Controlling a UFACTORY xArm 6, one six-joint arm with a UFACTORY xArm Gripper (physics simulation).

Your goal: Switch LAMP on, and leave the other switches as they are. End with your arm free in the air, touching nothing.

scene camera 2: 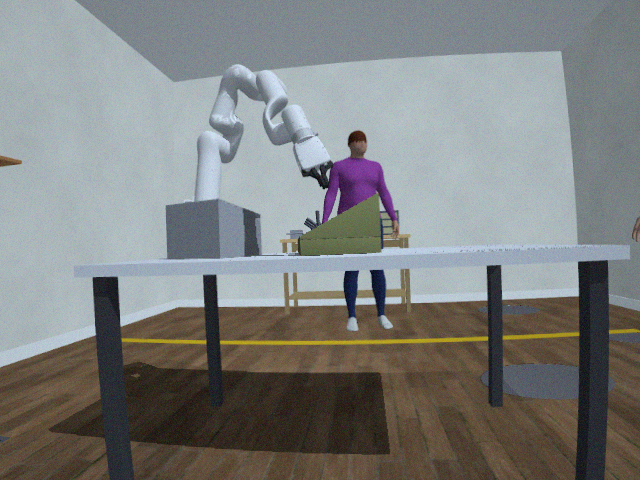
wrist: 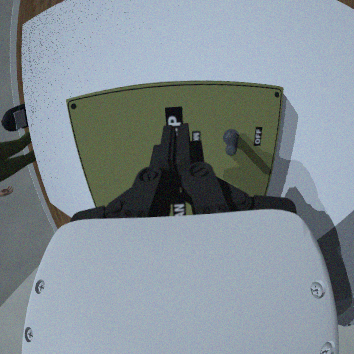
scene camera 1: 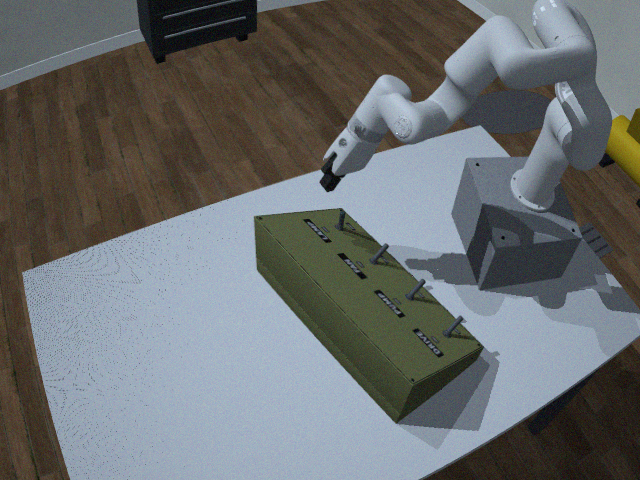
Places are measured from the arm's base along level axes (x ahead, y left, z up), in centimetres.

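Pixels of known places: gripper, fingertip midpoint: (scene camera 2: pixel 326 187) (wrist: pixel 178 142) (scene camera 1: pixel 325 186); arm's base, link origin: (scene camera 2: pixel 205 209) (scene camera 1: pixel 532 190).
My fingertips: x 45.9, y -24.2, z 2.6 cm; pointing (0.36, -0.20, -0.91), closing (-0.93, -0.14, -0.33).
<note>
For each thing: its top centre in the pictures, then the offset to it from my fingertips.
- LAMP lever, top centre: (wrist: pixel 229 150) (scene camera 1: pixel 342 212) (scene camera 2: pixel 317 210) dx -3.0, dy +2.8, dz -7.0 cm
- FAN lever, top centre: (scene camera 1: pixel 381 247) dx -5.1, dy +14.7, dz -8.2 cm
- PUMP lever, top centre: (scene camera 1: pixel 418 283) dx -5.9, dy +26.7, dz -8.2 cm
- DRIVE lever, top centre: (scene camera 1: pixel 456 320) dx -6.7, dy +38.7, dz -8.2 cm
- LAMP label, top centre: (wrist: pixel 173 140) (scene camera 1: pixel 317 229) dx +3.9, dy +3.3, dz -8.1 cm
The olive sloped switch box (scene camera 1: pixel 330 289) (scene camera 2: pixel 351 232) (wrist: pixel 115 145) stands on the table. The LAMP lever (scene camera 1: pixel 340 220) (scene camera 2: pixel 317 217) (wrist: pixel 230 140) stands near vertical, tilted towards its ON side, unlike the others. The FAN lever (scene camera 1: pixel 379 253), PUMP lever (scene camera 1: pixel 415 289) and DRIVE lever (scene camera 1: pixel 453 326) lean the other way, towards the OFF side. My gripper (scene camera 1: pixel 328 184) (scene camera 2: pixel 324 184) (wrist: pixel 178 142) is shut and empty. It hangs in the air above the LAMP end of the box, apart from the levers, and partly covers the LAMP label (wrist: pixel 173 118) in the wrist view.
The arm's grey base block (scene camera 1: pixel 527 263) (scene camera 2: pixel 192 229) stands on the white table (scene camera 1: pixel 206 392) (scene camera 2: pixel 439 259), on the lever side of the box. A person (scene camera 2: pixel 357 180) and a wooden bench (scene camera 2: pixel 286 241) are behind the table. A dark cabinet (scene camera 1: pixel 199 25) stands on the floor.
</note>
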